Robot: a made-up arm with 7 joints. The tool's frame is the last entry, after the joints.
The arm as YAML. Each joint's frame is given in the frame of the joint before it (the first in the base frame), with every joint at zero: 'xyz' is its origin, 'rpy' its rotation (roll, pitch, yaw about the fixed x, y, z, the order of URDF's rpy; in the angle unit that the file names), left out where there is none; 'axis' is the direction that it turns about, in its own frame. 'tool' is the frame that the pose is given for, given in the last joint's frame.
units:
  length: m
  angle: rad
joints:
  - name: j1
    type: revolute
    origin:
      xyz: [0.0, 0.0, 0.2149]
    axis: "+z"
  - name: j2
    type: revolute
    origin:
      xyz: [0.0, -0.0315, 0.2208]
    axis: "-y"
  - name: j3
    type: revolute
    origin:
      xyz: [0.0, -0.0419, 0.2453]
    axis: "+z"
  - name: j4
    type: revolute
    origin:
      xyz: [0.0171, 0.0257, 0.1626]
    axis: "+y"
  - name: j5
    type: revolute
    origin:
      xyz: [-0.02, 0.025, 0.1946]
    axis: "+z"
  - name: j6
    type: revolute
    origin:
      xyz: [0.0, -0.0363, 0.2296]
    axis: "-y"
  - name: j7
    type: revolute
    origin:
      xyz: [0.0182, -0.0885, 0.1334]
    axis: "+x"
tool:
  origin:
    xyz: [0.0, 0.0, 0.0]
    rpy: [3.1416, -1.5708, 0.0]
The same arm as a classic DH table. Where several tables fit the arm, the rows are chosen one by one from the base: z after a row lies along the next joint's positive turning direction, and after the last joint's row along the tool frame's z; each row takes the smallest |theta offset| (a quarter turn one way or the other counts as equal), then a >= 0, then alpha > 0; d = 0 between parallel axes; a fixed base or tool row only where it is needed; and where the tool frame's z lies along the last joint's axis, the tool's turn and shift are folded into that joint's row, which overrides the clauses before.
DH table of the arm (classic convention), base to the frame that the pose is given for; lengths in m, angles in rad. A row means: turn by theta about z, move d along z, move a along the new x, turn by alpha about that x. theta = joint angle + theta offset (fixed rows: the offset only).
j1: a 0, alpha 1.5708, d 0.4357, theta0 0
j2: a 0, alpha -1.5708, d 0.0734, theta0 0
j3: a 0.0171, alpha -1.5708, d 0.4079, theta0 0
j4: a -0.02, alpha 1.5708, d 0.0507, theta0 0
j5: a 0, alpha 1.5708, d 0.4242, theta0 0
j6: a 0.1334, alpha 1.5708, d 0.1248, theta0 1.5708
j7: a 0, alpha 0, d 0.0182, theta0 0

